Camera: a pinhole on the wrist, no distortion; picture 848 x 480 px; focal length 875.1 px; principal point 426.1 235.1 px. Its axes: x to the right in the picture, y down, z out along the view. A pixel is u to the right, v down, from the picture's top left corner.
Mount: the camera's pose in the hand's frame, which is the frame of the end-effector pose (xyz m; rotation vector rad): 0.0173 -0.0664 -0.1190 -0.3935 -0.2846 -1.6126
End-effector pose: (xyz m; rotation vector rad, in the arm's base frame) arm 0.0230 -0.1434 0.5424 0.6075 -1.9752 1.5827
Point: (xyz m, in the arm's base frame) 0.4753 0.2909 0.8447
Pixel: behind the camera
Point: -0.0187 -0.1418 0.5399
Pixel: 219.9 225.9
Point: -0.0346 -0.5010 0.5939
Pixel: 839.4 322.3
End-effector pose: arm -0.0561 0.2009 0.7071 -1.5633 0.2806 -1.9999
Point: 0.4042 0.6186 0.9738
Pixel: outside the picture
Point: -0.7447 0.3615 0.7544
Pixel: behind the camera
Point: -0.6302 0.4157 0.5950
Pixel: behind the camera
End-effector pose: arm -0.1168 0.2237 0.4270 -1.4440 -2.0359 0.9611
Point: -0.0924 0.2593 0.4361
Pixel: 124.4 207.4
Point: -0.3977 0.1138 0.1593
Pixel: 688.7 145.9
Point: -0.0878 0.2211 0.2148
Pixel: 84.6 77.4
